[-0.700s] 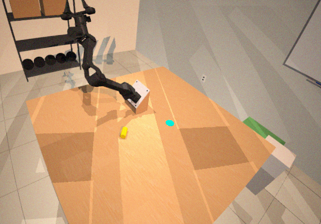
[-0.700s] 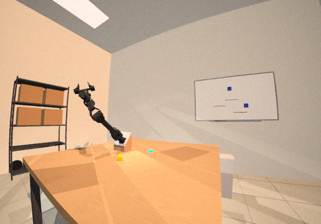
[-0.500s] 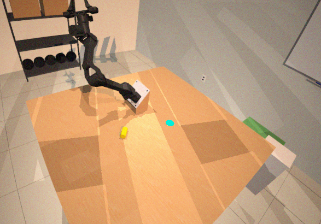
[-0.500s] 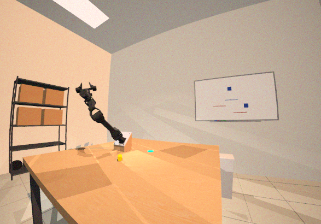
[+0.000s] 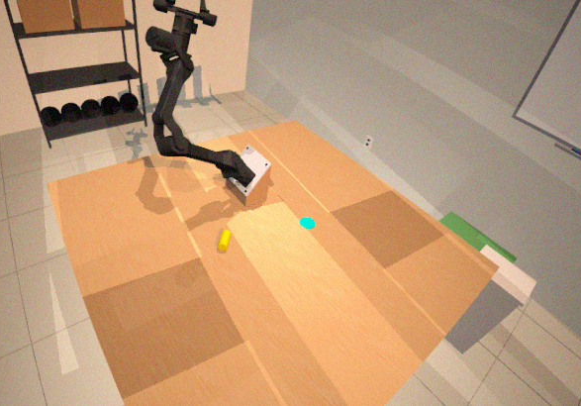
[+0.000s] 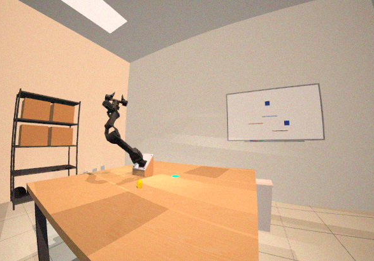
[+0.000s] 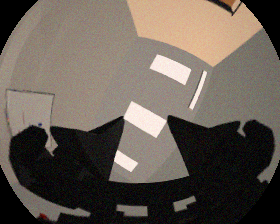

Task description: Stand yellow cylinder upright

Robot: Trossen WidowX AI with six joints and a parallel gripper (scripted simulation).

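The yellow cylinder lies 700 mm below my gripper tip, 390 mm ahead of it and 80 mm to the right of it. Also, from my gripper tip: cyan circle 710 mm below, 460 mm ahead, 240 mm to the left.
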